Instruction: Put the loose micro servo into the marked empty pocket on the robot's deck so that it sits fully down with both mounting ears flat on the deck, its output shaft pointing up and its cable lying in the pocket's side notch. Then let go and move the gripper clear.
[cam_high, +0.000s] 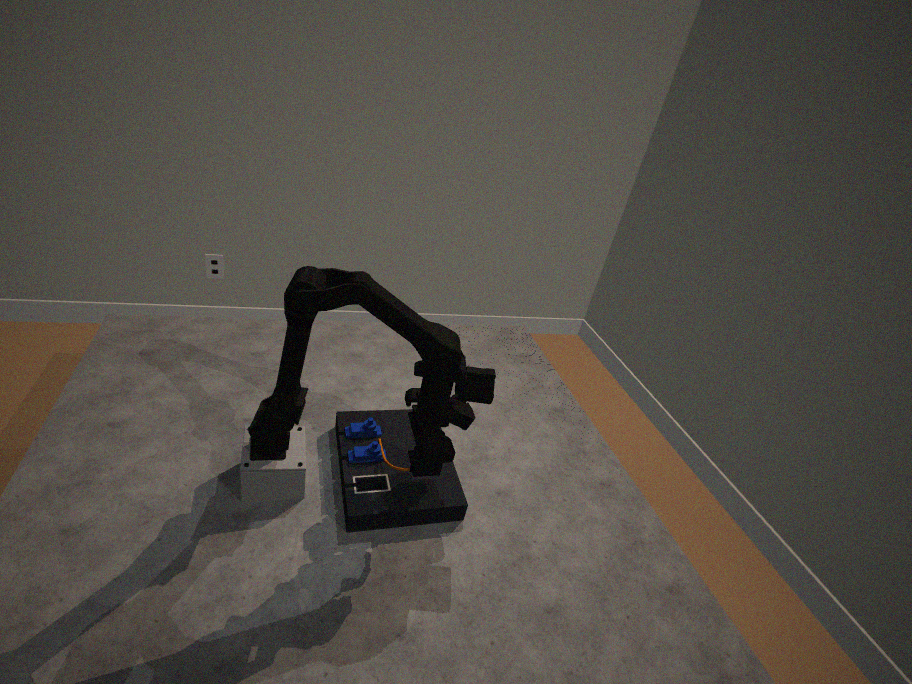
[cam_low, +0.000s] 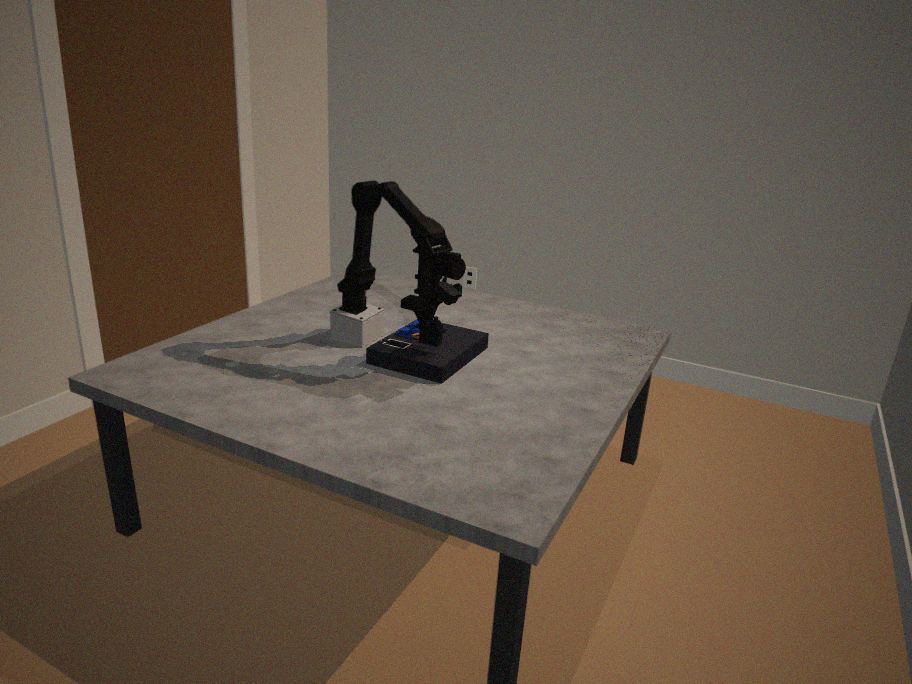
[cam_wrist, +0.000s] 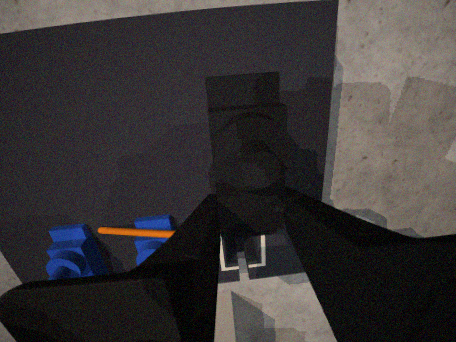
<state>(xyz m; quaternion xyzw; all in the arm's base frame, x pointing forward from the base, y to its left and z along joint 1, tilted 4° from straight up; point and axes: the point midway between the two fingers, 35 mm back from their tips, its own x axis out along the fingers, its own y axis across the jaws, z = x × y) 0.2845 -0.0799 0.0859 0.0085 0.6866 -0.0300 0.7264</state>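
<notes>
My gripper tip is 10 cm above the dark deck, 7 cm to the right of it and 2 cm short of it.
</notes>
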